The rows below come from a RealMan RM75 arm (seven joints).
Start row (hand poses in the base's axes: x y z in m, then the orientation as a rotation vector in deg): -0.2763 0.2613 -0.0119 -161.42 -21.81 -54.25
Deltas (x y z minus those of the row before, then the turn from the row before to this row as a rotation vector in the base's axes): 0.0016 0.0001 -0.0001 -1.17 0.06 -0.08; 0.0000 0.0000 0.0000 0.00 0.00 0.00; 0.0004 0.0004 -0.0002 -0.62 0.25 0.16; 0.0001 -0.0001 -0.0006 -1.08 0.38 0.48; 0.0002 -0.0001 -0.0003 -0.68 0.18 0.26; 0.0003 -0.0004 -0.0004 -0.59 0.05 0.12; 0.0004 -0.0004 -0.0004 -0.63 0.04 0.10; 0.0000 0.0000 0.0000 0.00 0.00 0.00; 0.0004 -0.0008 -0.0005 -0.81 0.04 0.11; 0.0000 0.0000 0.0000 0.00 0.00 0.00; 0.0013 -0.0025 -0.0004 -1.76 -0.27 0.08; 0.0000 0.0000 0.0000 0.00 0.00 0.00; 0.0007 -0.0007 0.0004 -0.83 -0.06 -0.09; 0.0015 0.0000 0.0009 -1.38 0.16 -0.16; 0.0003 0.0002 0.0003 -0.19 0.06 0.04; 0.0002 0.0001 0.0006 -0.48 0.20 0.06; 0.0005 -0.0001 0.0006 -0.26 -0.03 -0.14; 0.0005 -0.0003 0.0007 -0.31 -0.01 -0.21; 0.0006 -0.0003 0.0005 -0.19 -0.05 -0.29
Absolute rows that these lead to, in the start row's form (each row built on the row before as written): -0.2747 0.2614 -0.0120 -162.53 -22.37 -54.26; -0.2747 0.2614 -0.0120 -162.53 -22.37 -54.26; -0.2743 0.2618 -0.0122 -163.10 -22.93 -53.91; -0.2742 0.2617 -0.0128 -163.97 -24.19 -53.34; -0.2740 0.2616 -0.0131 -164.52 -24.93 -53.07; -0.2737 0.2612 -0.0135 -165.01 -25.44 -53.01; -0.2733 0.2608 -0.0139 -165.54 -25.95 -52.96; -0.2733 0.2608 -0.0139 -165.54 -25.95 -52.96; -0.2729 0.2600 -0.0144 -166.22 -26.58 -52.92; -0.2729 0.2600 -0.0144 -166.22 -26.58 -52.92; -0.2716 0.2575 -0.0148 -167.66 -27.77 -53.38; -0.2716 0.2575 -0.0148 -167.66 -27.77 -53.38; -0.2709 0.2568 -0.0144 -168.42 -28.15 -53.51; -0.2694 0.2568 -0.0135 169.28 28.68 53.17; -0.2691 0.2570 -0.0132 169.15 28.80 52.99; -0.2689 0.2571 -0.0126 168.85 29.05 52.46; -0.2684 0.2570 -0.0120 168.60 28.92 52.35; -0.2679 0.2567 -0.0113 168.31 28.70 52.18; -0.2673 0.2564 -0.0108 168.10 28.32 52.12
